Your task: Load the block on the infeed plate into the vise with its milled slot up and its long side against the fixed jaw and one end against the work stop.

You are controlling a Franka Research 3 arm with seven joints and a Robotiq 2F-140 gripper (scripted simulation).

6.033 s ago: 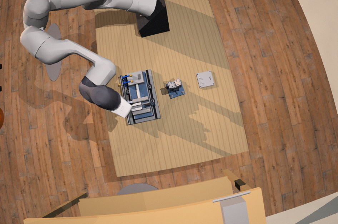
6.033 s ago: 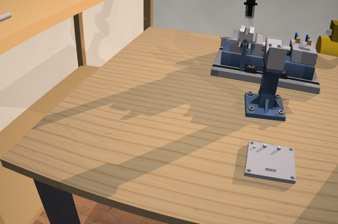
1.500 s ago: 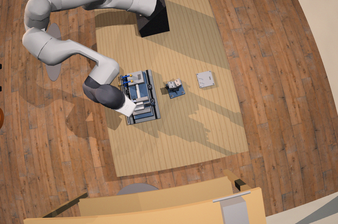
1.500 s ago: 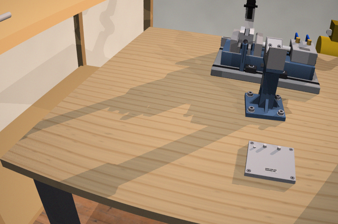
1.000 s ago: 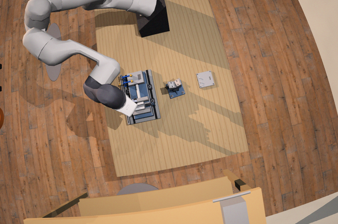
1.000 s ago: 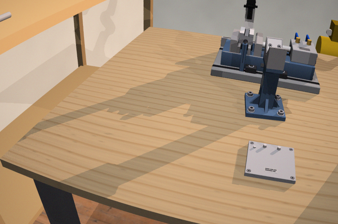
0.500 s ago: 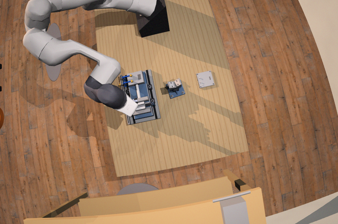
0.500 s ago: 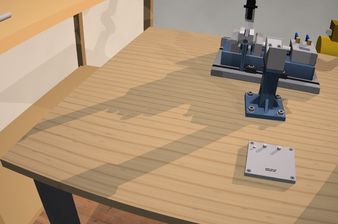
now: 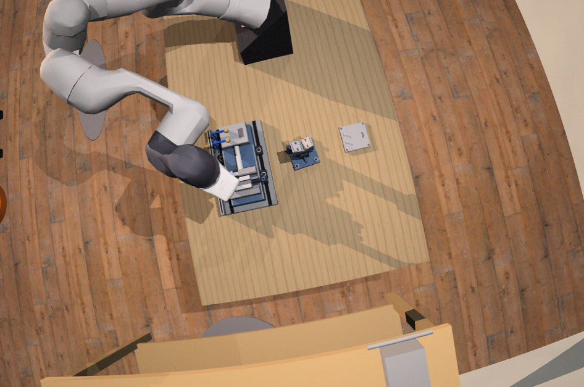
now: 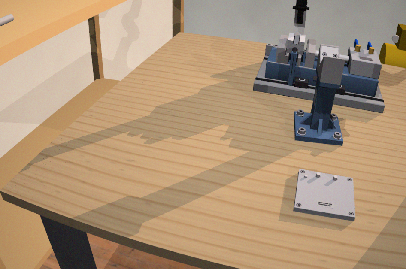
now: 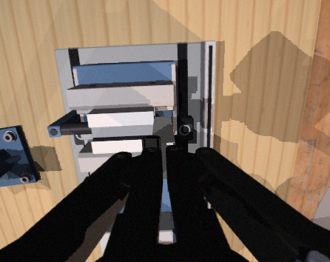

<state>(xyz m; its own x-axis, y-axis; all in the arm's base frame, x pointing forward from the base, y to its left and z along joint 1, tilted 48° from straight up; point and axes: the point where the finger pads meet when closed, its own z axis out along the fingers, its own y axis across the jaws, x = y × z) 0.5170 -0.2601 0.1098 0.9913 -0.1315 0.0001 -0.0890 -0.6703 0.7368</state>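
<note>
Right now the part is 40 mm to the left of my hand and 30 mm below it. Also, from my hand: work stop (10 mm ahead, 80 mm to the left, 50 mm below); moving jaw (30 mm behind, 40 mm to the left, 60 mm below); fixed jaw (30 mm ahead, 40 mm to the left, 60 mm below).
</note>
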